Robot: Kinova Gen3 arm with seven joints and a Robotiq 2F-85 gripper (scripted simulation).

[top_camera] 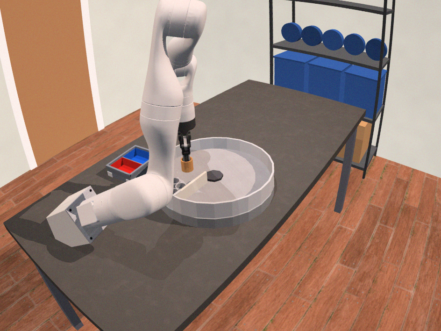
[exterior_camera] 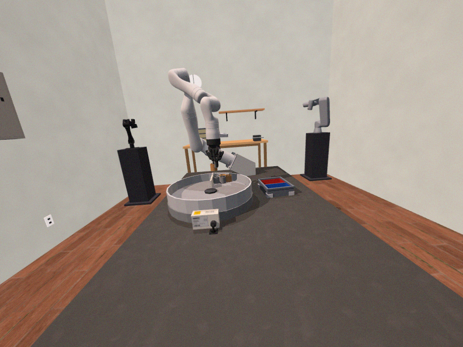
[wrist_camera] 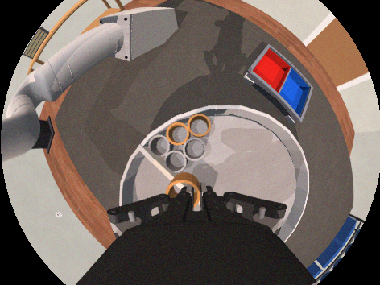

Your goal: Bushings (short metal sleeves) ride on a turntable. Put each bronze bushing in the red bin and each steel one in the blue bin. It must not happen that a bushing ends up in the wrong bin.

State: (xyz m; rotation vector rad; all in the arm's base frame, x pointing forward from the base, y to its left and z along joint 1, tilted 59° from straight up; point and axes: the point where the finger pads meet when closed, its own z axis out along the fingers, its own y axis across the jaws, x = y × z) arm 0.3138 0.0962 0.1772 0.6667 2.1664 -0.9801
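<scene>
My hand is 320 mm to the right of the grey tray, 150 mm above it and 20 mm short of it. Round my hand: turntable 120 mm below, 100 mm ahead, 30 mm to the right.
</scene>
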